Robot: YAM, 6 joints.
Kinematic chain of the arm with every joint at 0, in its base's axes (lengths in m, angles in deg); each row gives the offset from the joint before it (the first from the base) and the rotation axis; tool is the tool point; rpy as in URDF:
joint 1: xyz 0 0 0.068 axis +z
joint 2: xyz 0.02 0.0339 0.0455 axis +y
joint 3: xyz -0.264 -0.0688 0 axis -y
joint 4: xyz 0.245 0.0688 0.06 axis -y
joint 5: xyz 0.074 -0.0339 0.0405 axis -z
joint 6: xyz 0.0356 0 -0.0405 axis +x
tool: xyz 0 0 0 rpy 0 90 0
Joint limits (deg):
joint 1: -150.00..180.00
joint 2: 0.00..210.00
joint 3: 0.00..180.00
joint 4: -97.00..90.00
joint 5: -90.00..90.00
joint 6: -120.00..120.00
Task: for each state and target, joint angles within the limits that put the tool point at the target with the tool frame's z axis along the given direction. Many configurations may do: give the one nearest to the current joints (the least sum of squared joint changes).
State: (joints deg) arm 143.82 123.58 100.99 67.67 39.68 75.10
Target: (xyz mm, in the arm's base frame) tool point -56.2 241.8 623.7 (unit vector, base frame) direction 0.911 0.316 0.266
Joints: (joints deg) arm 111.03 100.31 128.16 68.99 74.46 75.10
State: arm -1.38 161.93 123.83 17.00 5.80 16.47
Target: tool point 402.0 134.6 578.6 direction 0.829 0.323 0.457
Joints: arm 18.29 124.43 162.11 -10.46 -2.67 16.47
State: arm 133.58 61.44 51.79 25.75 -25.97 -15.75
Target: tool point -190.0 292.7 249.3 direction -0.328 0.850 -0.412
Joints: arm 124.20 88.20 55.41 7.88 11.91 -15.75
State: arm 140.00 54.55 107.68 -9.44 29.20 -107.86
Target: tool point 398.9 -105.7 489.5 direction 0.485 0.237 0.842
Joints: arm 163.35 13.85 121.24 7.84 21.47 -107.86
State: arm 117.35 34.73 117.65 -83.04 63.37 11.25
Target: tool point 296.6 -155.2 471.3 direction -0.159 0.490 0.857
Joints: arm 150.27 10.70 120.31 -43.59 20.28 11.25
